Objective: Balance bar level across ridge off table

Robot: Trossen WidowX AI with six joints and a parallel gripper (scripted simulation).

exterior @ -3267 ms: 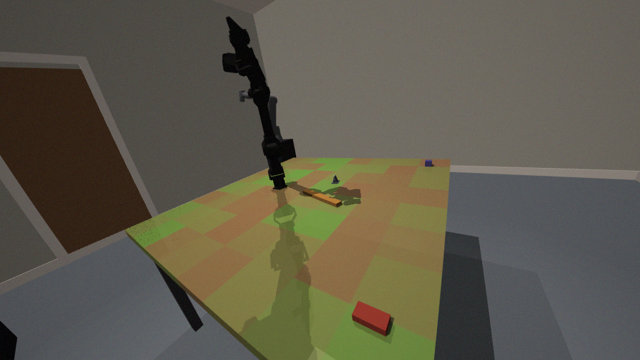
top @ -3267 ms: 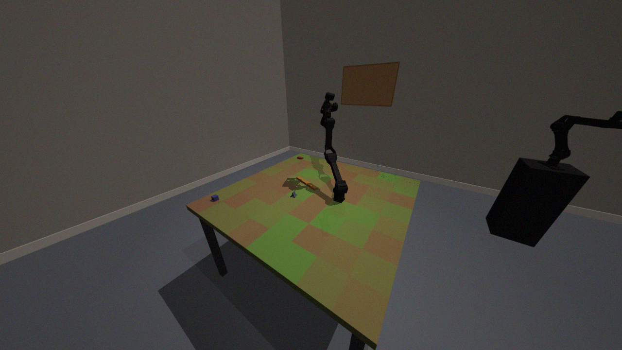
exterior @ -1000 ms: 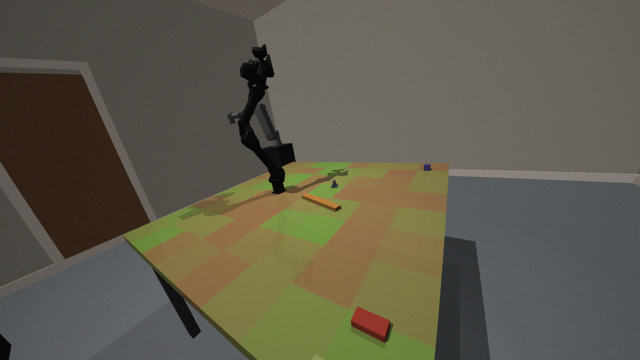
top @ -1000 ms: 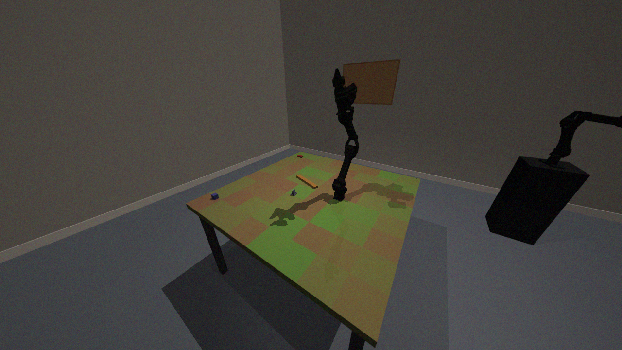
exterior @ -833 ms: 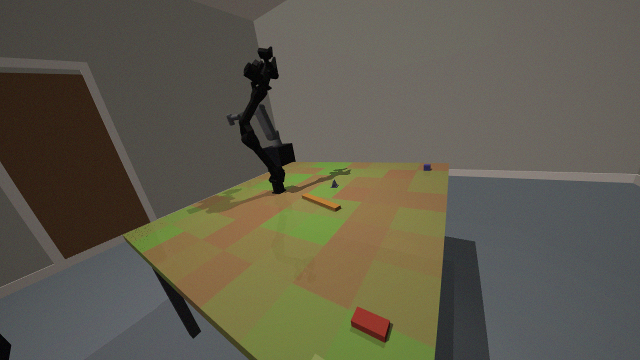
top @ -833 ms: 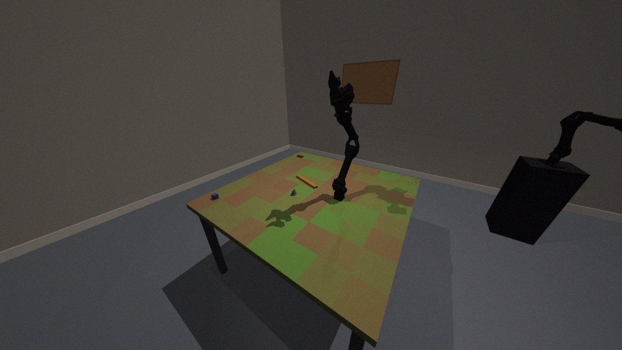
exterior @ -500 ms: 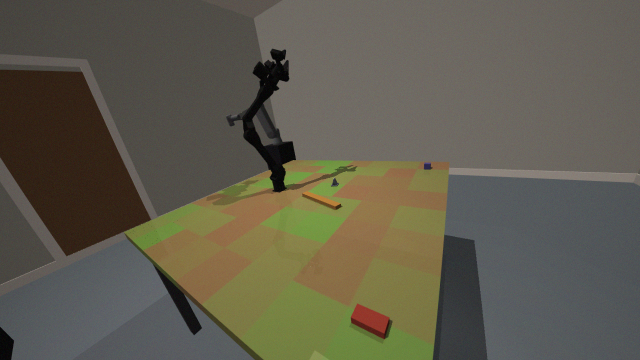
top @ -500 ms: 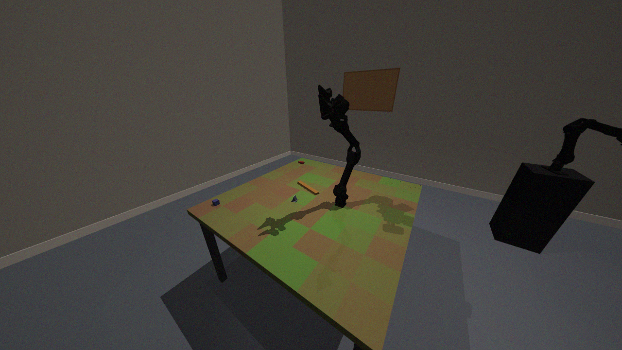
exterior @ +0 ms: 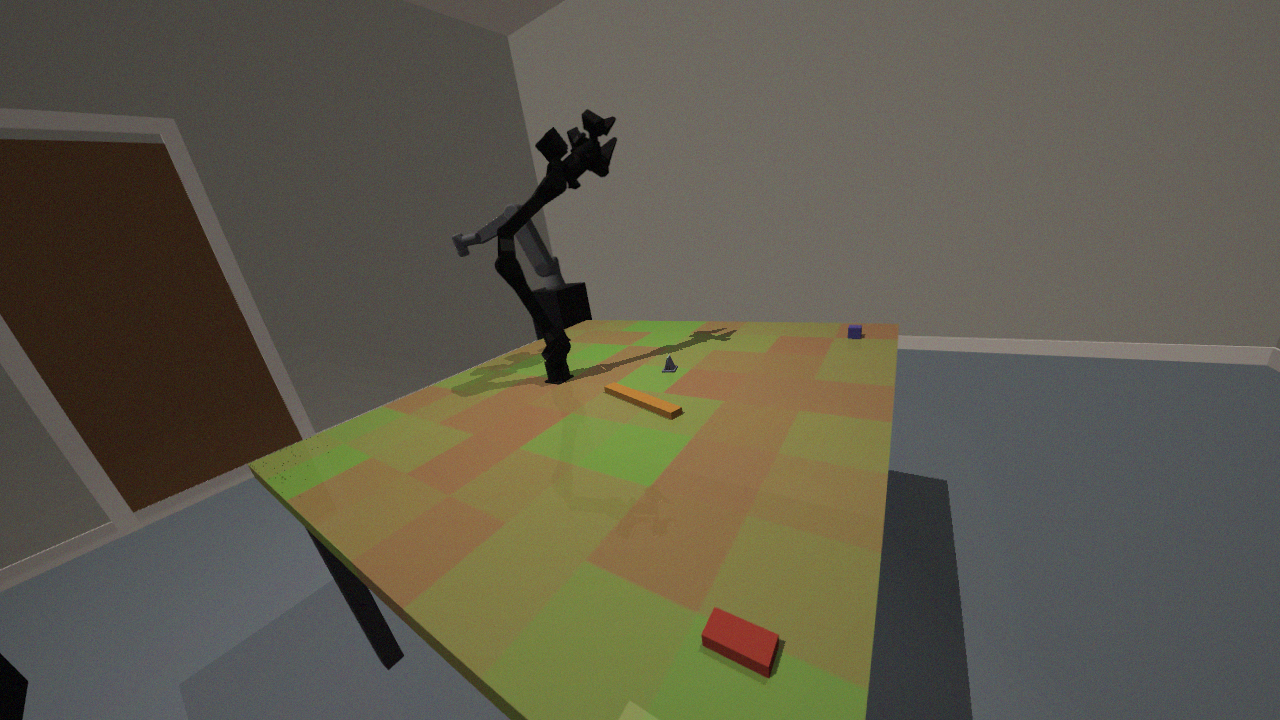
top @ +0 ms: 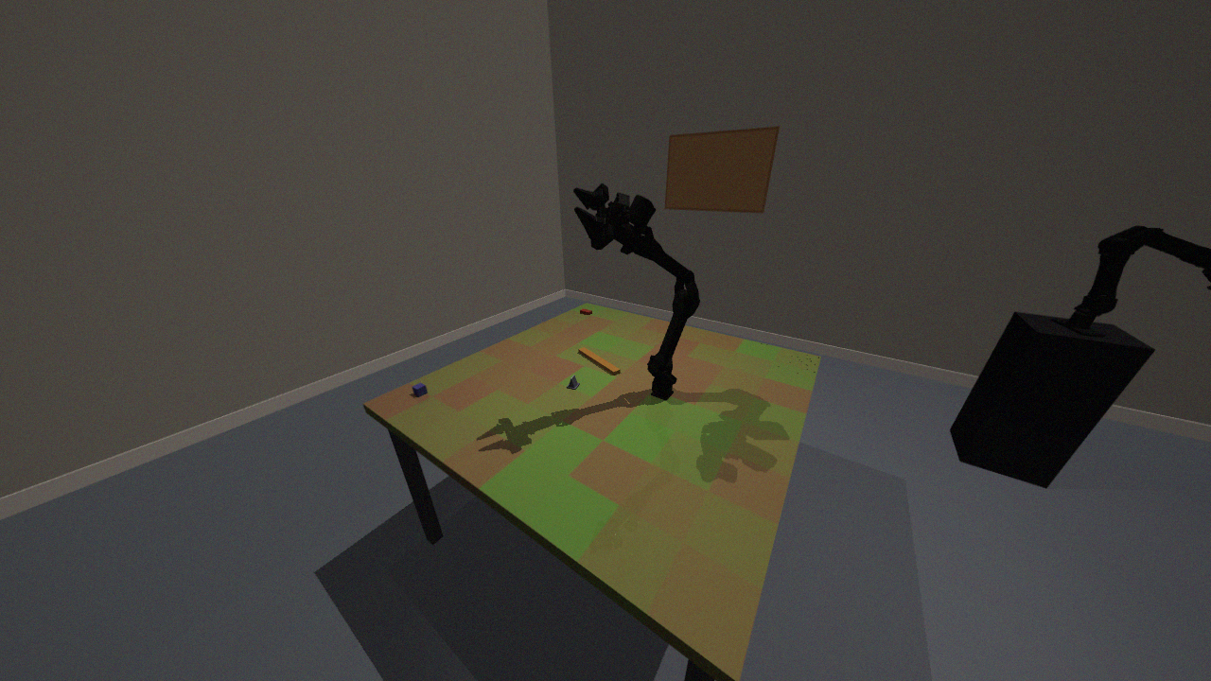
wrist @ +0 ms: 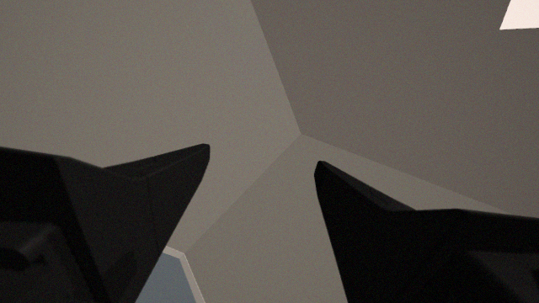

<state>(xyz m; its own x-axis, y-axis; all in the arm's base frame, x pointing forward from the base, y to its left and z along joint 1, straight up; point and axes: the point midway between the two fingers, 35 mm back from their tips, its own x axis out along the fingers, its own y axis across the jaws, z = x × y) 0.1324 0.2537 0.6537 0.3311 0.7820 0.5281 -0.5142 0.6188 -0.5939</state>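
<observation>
The orange bar is 66 cm below my gripper tip, 34 cm to the right of it and 19 cm ahead of it. The rest, counted from my gripper tip: red block 78 cm to the right, 66 cm below, 60 cm ahead; blue cube 66 cm below, 60 cm ahead, 22 cm to the left.
</observation>
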